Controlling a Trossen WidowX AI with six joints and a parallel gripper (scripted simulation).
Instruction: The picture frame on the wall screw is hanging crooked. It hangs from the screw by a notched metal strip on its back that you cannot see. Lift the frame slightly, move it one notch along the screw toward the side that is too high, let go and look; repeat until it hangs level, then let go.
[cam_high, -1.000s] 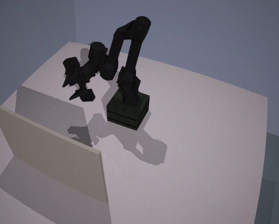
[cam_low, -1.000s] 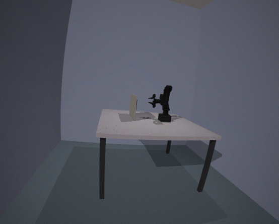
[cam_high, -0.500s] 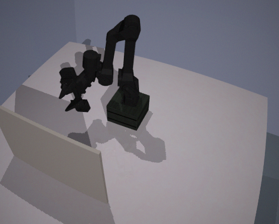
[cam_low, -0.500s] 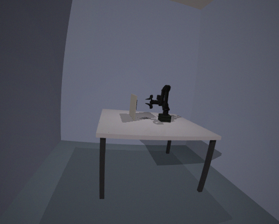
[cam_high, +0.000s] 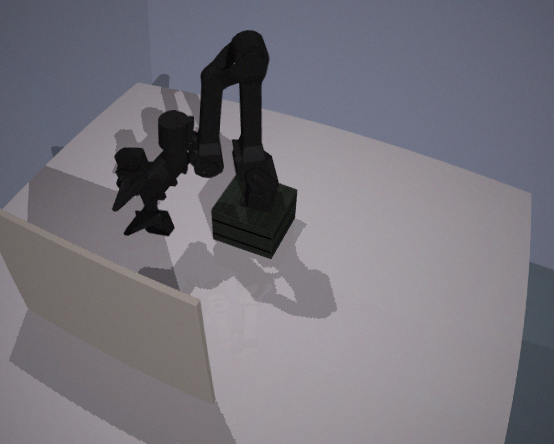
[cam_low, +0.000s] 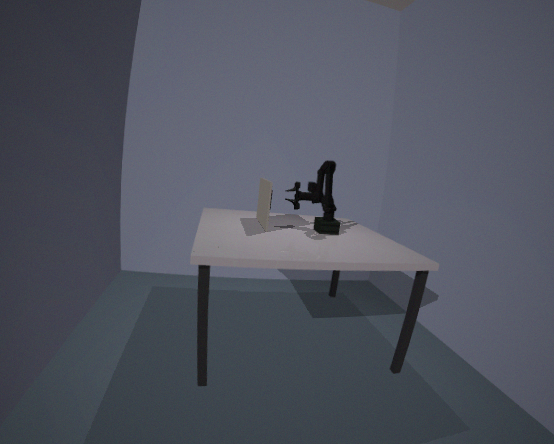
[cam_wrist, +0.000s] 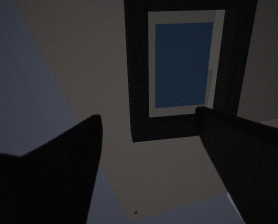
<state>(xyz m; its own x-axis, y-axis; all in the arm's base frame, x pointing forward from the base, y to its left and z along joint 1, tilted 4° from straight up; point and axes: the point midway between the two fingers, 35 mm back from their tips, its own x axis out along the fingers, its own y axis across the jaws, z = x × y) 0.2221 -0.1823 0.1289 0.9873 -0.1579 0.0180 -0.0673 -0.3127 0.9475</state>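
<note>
Right now the picture frame is 13 cm ahead of my gripper tip and 5 cm below it. Round my gripper tip: wall panel (14 cm ahead, 6 cm below).
</note>
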